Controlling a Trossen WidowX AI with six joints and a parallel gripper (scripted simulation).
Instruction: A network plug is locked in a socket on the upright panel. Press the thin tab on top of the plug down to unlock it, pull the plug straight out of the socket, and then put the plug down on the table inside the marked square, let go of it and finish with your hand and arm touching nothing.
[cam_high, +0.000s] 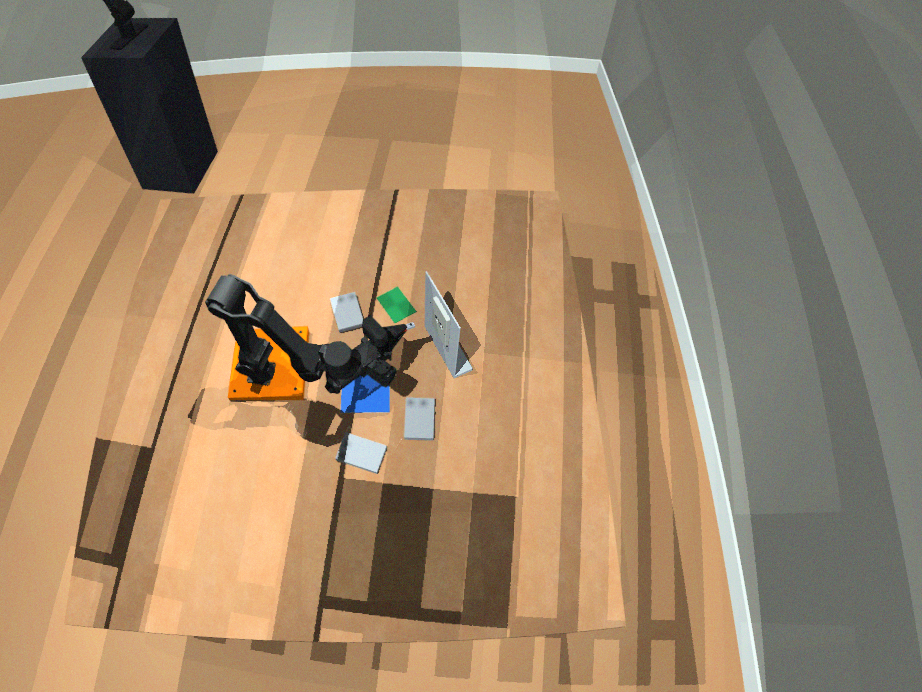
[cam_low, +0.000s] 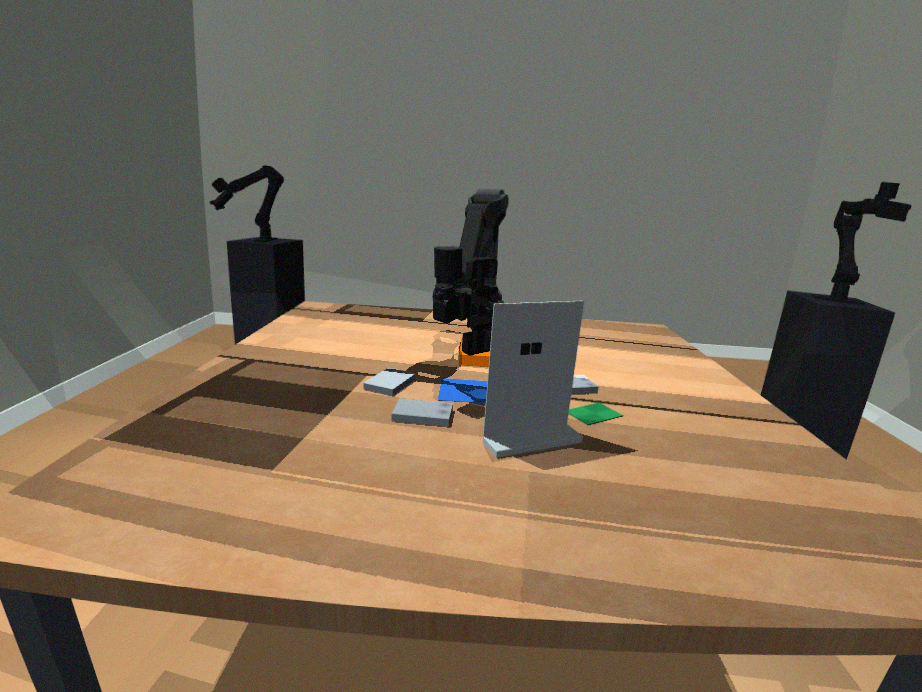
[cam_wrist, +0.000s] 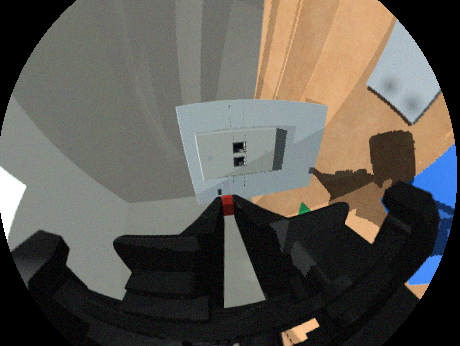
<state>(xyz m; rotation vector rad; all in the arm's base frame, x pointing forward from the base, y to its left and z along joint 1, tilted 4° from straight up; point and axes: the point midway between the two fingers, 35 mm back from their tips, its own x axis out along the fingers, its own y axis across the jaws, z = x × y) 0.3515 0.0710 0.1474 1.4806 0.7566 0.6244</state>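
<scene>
My gripper tip is now 90 mm past the blue square, 80 mm to the left of it and 190 mm above it. From my gripper tip the other things lie so: red plug (right at my gripper tip); grey upright panel (80 mm ahead, 60 mm to the left, 90 mm below).
</scene>
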